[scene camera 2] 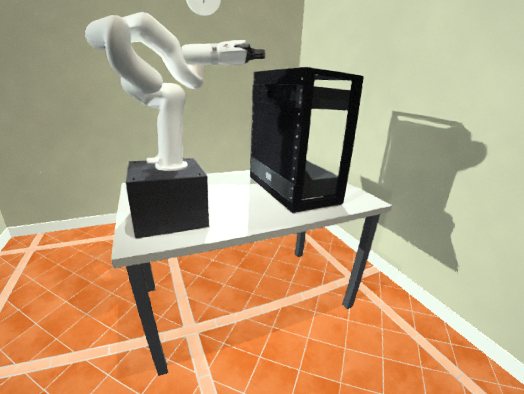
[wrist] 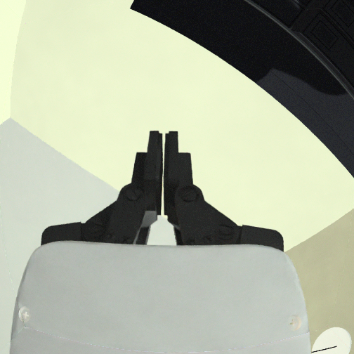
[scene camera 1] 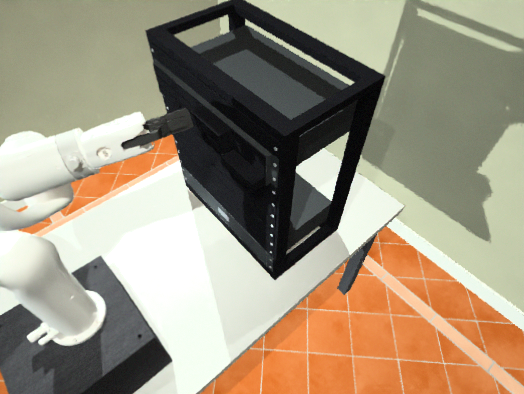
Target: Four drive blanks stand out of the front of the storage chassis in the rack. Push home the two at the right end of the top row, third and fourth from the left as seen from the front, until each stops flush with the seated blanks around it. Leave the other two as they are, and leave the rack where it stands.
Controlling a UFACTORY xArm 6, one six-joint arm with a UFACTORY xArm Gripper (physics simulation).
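Places are measured from the arm's base along level axes (x right, y back, z down), in metres.
Pixels of known places: gripper, fingertip midpoint: (scene camera 2: 264,54) (scene camera 1: 190,117); arm's base, origin of the base link: (scene camera 2: 171,166) (scene camera 1: 77,317).
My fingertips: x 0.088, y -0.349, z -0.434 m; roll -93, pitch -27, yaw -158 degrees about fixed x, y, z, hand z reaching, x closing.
Ahead of a thing's pixels: the offset from my fingertips to its middle. "spot": to the spot under its first point. Level surfaces: height alone.
The black rack {spot: dx +0.121, dy -0.135, dz +0.287 m} (scene camera 1: 286,210) (scene camera 2: 301,150) (wrist: 225,45) stands upright on the table. The storage chassis fills its upper front; its dark face is hard to read. In scene camera 1, a dark block {spot: dx -0.033, dy -0.076, dz +0.110 m} (scene camera 1: 217,135) seems to stand out near the middle of that face, but which blank it is cannot be told. In the wrist view, a drive blank (wrist: 327,31) shows at the upper right; how far it stands out is unclear. My gripper (scene camera 1: 189,120) (scene camera 2: 263,53) (wrist: 163,149) is shut and empty, in front of the rack near its upper left and above its top level.
The white table {dz +0.644 m} (scene camera 1: 260,300) (scene camera 2: 235,220) carries the rack and the arm's black base block (scene camera 1: 125,345) (scene camera 2: 167,205). A grey tray-like unit (scene camera 1: 270,75) shows inside the rack's open top. Walls stand behind and to the right, with a clock (scene camera 2: 204,5) on one.
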